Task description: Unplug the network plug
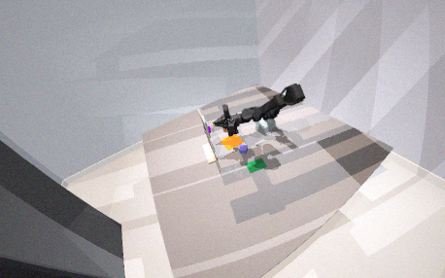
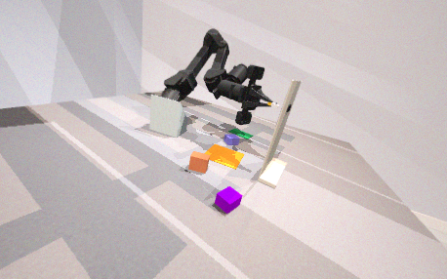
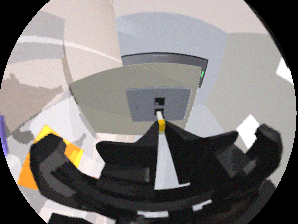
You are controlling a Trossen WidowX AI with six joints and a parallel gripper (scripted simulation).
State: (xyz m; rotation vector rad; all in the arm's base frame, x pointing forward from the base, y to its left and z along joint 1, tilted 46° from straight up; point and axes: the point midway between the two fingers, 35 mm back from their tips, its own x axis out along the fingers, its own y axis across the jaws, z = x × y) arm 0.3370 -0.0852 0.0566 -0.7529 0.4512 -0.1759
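Right now my gripper tip is 100 mm past the flat orange square, 10 mm to the left of it and 210 mm above it. Round my gripper tip: upright beige panel (50 mm ahead, 10 mm to the right, 80 mm below); then network plug (10 mm ahead); then violet cube (110 mm behind, 110 mm to the left, 190 mm below).
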